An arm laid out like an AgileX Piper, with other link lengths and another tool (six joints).
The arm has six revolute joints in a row. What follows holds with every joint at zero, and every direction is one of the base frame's.
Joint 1 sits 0.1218 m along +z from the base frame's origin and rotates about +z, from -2.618 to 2.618 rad.
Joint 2 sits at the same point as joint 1 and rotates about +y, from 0 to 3.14 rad.
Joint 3 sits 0.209 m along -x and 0.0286 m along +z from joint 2 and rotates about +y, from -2.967 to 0 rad.
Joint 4 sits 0.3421 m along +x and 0.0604 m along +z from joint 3 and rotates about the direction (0.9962, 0, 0.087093), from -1.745 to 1.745 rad.
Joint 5 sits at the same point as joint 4 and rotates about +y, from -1.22 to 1.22 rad.
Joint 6 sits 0.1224 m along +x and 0.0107 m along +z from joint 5 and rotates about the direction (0.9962, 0, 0.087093), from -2.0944 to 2.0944 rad.
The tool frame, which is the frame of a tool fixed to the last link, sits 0.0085 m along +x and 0.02 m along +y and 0.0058 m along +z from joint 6; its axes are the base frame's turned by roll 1.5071, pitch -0.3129 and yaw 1.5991 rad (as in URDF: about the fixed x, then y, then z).
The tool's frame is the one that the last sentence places.
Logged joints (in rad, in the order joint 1, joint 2, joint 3, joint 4, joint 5, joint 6), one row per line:
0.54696 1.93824 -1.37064 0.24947 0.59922 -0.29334
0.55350 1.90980 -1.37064 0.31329 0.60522 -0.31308
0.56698 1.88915 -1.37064 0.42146 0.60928 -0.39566
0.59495 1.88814 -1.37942 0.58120 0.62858 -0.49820
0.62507 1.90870 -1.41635 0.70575 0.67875 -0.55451
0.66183 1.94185 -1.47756 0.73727 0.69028 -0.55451
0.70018 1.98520 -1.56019 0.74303 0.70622 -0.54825
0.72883 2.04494 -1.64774 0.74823 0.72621 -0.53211
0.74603 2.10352 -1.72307 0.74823 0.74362 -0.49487
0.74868 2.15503 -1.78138 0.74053 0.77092 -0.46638
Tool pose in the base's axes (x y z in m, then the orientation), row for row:
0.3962 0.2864 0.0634 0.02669 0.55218 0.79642 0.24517
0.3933 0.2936 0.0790 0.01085 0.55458 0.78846 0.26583
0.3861 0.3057 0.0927 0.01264 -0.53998 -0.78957 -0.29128
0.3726 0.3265 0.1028 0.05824 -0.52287 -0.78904 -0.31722
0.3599 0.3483 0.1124 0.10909 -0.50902 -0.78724 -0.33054
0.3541 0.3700 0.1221 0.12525 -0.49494 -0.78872 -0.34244
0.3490 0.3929 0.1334 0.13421 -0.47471 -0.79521 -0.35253
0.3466 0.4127 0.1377 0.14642 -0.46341 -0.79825 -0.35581
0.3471 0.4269 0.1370 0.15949 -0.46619 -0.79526 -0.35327
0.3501 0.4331 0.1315 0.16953 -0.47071 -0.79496 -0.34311
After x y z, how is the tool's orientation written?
As a quaternion, w x y z.
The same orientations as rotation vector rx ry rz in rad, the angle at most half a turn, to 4 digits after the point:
1.7058 2.4604 0.7574
1.7303 2.4600 0.8294
-1.6829 -2.4607 -0.9078
-1.5844 -2.3909 -0.9612
-1.4968 -2.3149 -0.9720
-1.4419 -2.2978 -0.9977
-1.3760 -2.3050 -1.0218
-1.3340 -2.2979 -1.0243
-1.3323 -2.2727 -1.0096
-1.3378 -2.2593 -0.9751

